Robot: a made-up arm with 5 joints.
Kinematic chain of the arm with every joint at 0, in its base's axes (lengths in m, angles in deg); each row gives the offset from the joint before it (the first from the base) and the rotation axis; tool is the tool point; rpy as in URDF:
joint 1: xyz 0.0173 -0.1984 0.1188 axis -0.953 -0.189 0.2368
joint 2: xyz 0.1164 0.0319 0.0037 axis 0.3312 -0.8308 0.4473
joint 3: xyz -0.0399 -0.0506 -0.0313 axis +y
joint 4: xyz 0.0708 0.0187 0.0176 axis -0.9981 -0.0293 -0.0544
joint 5: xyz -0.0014 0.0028 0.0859 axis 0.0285 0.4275 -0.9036
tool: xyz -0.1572 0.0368 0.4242 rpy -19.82 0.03 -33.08
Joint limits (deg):
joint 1: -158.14..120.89
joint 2: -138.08..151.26
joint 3: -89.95..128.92
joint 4: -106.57..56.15
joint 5: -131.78..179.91
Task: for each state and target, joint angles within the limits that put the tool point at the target. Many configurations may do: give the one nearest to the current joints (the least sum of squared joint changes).
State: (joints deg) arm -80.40 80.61 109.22 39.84 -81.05
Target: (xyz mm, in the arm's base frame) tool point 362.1 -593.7 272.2
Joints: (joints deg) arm -75.93 101.45 126.83 31.60 -98.88
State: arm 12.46 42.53 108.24 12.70 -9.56
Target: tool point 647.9 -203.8 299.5
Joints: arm -6.77 60.35 110.31 -31.68 21.33
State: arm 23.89 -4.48 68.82 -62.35 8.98
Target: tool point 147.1 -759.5 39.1
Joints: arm 21.31 1.44 101.94 -93.30 67.23
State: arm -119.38 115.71 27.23 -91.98 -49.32
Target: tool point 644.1 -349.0 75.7
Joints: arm -94.54 133.94 1.47 -106.57 -85.98
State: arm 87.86 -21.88 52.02 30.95 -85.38
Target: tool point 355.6 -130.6 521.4
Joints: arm 58.41 -28.48 65.62 2.17 -103.86
